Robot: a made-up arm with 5 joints.
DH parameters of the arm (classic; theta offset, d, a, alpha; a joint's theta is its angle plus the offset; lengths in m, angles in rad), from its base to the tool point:
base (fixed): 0 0 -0.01 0
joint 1: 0 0.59 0.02 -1.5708
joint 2: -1.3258 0 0.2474 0
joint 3: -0.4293 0 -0.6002 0
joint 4: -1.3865 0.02 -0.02 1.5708
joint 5: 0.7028 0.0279 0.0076 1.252
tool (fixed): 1.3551 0.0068 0 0
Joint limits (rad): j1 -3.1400..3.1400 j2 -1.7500..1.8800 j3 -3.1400..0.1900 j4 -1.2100..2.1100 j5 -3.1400..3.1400
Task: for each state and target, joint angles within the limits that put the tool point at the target. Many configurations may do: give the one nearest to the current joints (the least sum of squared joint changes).
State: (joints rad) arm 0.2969 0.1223 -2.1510 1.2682 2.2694
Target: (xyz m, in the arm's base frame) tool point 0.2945 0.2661 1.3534
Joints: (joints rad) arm 0.6496 -0.1473 -2.2464 1.2944 2.2554
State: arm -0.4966 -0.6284 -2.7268 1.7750 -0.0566
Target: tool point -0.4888 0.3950 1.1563
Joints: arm -0.6585 -1.0266 -2.8546 1.4790 -0.0573
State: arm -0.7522 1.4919 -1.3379 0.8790 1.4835
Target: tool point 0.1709 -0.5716 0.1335
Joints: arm -1.3142 1.0232 -1.4406 0.8989 1.4704
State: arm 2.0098 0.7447 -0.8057 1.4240 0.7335
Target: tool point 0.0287 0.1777 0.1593
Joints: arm 1.2115 0.5223 -0.3704 1.5281 0.6792
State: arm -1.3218 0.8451 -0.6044 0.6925 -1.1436
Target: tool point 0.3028 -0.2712 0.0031
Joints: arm -0.7404 1.2110 -1.2792 0.6151 -1.1733
